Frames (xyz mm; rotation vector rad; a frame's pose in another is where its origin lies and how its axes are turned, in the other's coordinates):
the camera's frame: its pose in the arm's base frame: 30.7 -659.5 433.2 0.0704 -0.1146 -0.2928
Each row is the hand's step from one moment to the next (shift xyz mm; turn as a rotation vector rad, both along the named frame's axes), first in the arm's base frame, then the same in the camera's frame.
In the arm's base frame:
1: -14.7 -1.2 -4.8 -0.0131 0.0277 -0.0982
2: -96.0 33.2 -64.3 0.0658 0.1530 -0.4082
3: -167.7 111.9 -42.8 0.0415 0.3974 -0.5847
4: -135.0 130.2 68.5 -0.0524 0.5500 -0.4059
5: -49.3 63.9 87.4 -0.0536 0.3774 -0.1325
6: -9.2 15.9 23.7 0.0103 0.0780 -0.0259
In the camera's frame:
1: -14.1 -5.7 -2.9 -0.0306 0.0143 -0.0972
2: -107.6 -1.1 -53.7 -0.0239 0.1298 -0.4207
3: -196.5 55.6 -27.7 -0.1364 0.3411 -0.6054
4: -159.4 91.9 77.6 -0.2519 0.4756 -0.4247
5: -56.6 54.5 89.3 -0.1747 0.3339 -0.1446
6: -11.0 14.6 23.8 -0.0156 0.0752 -0.0310

